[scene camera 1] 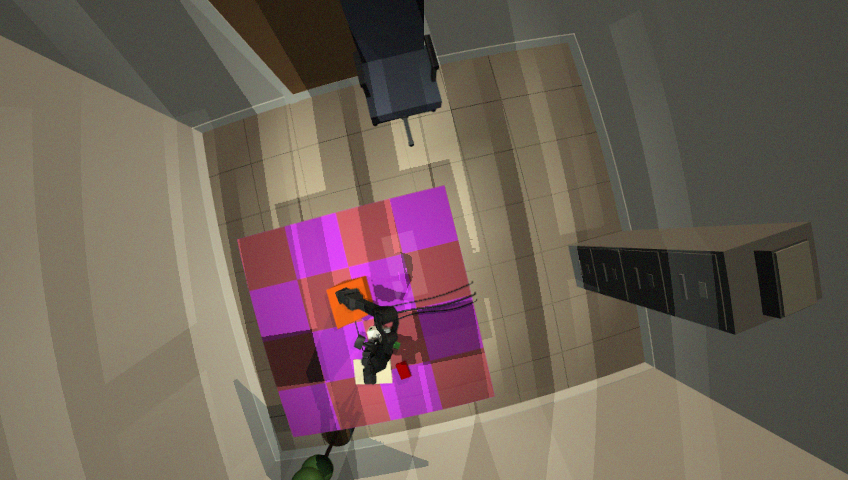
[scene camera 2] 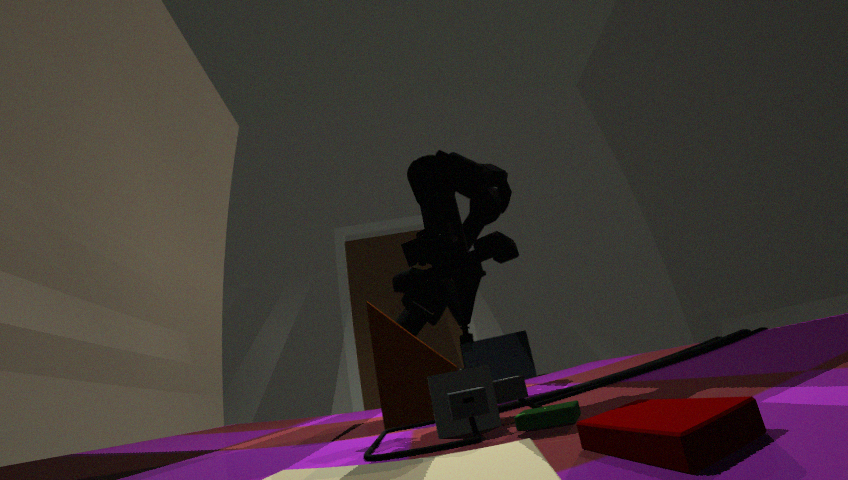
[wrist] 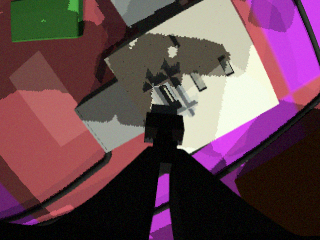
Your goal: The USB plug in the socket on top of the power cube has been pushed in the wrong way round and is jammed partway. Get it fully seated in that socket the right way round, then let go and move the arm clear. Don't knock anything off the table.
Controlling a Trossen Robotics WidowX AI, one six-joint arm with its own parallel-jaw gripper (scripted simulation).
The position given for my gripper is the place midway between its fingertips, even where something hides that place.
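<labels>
There is a USB plug (wrist: 165, 129) here, and my gripper (scene camera 2: 464, 324) is holding it.
</labels>
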